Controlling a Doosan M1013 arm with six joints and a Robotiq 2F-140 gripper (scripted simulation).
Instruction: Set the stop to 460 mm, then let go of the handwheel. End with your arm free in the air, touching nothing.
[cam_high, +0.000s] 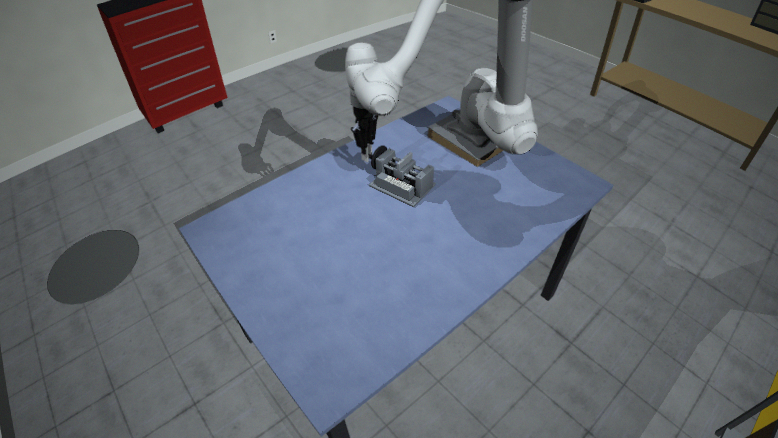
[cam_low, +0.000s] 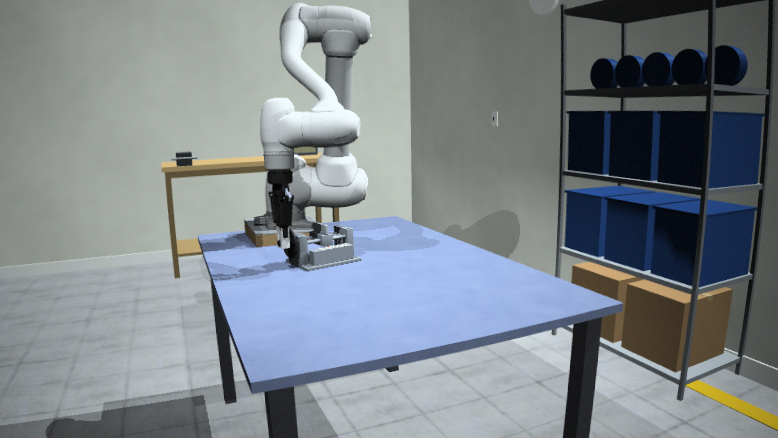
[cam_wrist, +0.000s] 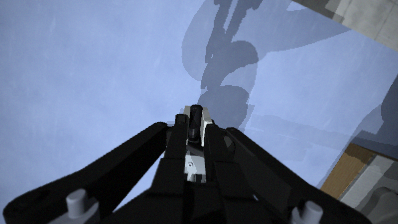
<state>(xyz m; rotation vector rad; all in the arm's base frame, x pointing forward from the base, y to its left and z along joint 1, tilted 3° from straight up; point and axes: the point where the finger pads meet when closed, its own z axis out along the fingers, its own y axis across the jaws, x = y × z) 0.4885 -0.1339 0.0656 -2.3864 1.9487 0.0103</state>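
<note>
The grey stop block lies 5 cm behind my hand, 14 cm to the left of it and 2 cm below it. Round my hand: black handwheel (1 cm behind, 2 cm to the left, 2 cm below).
</note>
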